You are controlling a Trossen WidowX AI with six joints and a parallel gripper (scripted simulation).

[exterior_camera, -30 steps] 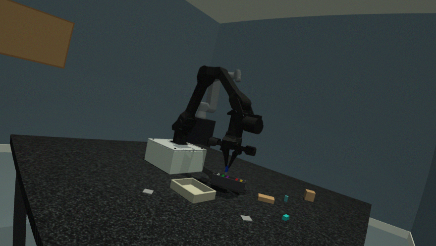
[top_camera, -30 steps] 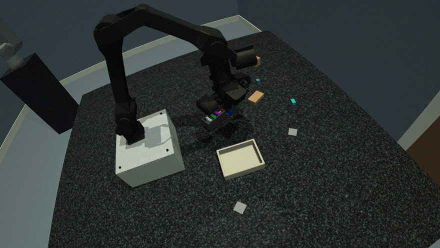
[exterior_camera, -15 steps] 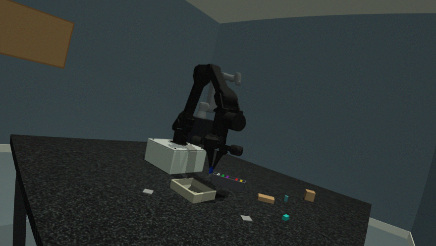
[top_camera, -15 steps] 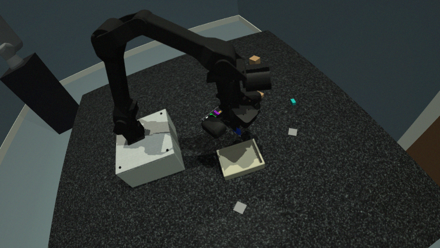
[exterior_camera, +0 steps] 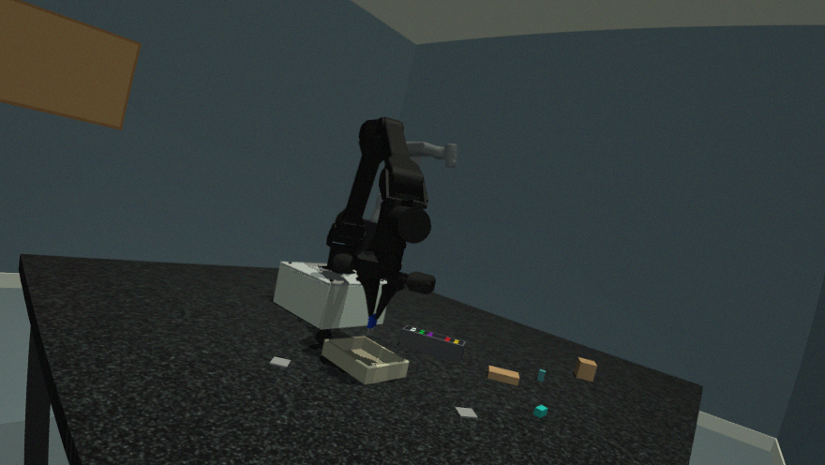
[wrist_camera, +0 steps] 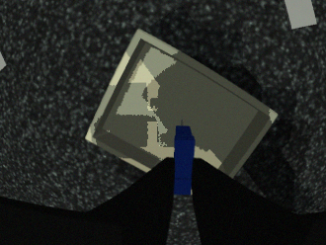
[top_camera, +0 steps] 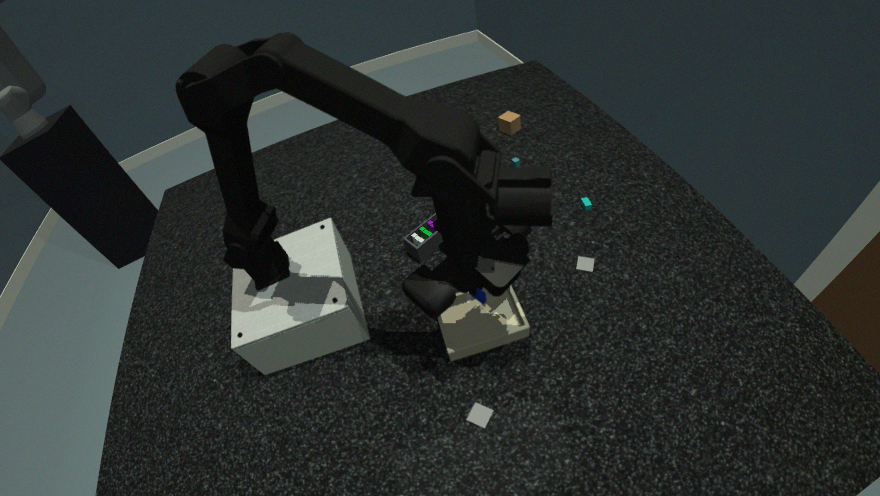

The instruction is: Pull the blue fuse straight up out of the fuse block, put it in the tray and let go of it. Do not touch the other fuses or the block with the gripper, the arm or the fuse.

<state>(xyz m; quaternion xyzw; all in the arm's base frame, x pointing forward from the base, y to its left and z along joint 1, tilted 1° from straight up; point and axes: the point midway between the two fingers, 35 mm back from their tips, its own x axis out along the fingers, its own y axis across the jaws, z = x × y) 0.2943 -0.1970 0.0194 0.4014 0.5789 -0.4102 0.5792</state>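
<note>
My gripper tip is now 10 mm above the blue fuse. The rest, counted from my gripper tip: green fuse 200 mm to the left, 70 mm below, 10 mm behind; white fuse 200 mm to the left, 70 mm below, 30 mm behind; cream tray 90 mm below.
</note>
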